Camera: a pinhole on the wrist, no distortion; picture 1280 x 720 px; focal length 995.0 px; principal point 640.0 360.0 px. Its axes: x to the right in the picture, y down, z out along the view. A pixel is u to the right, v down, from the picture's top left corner.
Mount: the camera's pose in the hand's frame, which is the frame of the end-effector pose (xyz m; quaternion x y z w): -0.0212 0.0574 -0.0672 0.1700 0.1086 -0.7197 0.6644
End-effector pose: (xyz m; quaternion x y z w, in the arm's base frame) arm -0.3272 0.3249 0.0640 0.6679 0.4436 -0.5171 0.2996
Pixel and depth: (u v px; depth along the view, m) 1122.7 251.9 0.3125
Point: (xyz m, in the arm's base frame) -0.5803 0.2464 0.1215
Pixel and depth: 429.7 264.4 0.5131
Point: -0.5547 -0.0734 0.0497
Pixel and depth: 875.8 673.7 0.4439
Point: -0.6543 0.1729 -0.0755
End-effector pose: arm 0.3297 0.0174 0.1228 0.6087 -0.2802 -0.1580 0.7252
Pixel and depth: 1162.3 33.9 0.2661
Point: 0.1649 -0.0283 -0.0557
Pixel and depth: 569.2 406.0 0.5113
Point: 0.0540 -0.3105 0.0516
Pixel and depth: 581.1 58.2 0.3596
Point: 0.0470 -0.1089 0.0657
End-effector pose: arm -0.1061 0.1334 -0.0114 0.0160 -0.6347 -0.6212 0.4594
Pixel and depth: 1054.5 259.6 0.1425
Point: -0.1269 0.1841 -0.0741
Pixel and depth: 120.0 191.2 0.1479
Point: -0.0911 0.2587 0.0353
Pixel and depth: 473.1 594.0 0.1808
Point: -0.1706 0.2213 0.0231
